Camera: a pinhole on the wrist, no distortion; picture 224 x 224 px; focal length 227.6 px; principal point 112.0 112.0 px. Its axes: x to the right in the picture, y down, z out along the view. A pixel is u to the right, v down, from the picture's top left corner.
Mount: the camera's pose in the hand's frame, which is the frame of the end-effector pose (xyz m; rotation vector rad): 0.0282 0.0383 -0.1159 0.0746 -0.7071 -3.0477
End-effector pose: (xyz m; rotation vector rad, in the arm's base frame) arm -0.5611 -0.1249 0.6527 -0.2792 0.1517 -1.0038
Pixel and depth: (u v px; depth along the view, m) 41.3 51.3 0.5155
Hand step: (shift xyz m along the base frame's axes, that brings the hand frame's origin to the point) 0.4775 0.1075 0.1623
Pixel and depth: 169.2 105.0 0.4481
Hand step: 0.2115 0.2584 0.1885
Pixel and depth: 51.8 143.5 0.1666
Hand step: 0.1198 -0.0005 0.0161
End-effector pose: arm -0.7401 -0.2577 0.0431 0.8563 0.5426 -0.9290
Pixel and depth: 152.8 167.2 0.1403
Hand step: 0.0585 0.0041 0.0434
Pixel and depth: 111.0 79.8 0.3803
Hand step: 0.2339 -0.0903 0.2058
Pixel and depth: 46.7 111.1 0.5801
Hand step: 0.3614 -0.3204 0.2289
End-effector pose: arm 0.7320 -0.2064 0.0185 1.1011 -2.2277 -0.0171
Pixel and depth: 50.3 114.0 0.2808
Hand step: -0.2315 0.0034 -0.0167
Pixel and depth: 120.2 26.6 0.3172
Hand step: -0.2656 0.1535 -0.0109
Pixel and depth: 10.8 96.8 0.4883
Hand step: -0.4758 -0.0544 -0.0506
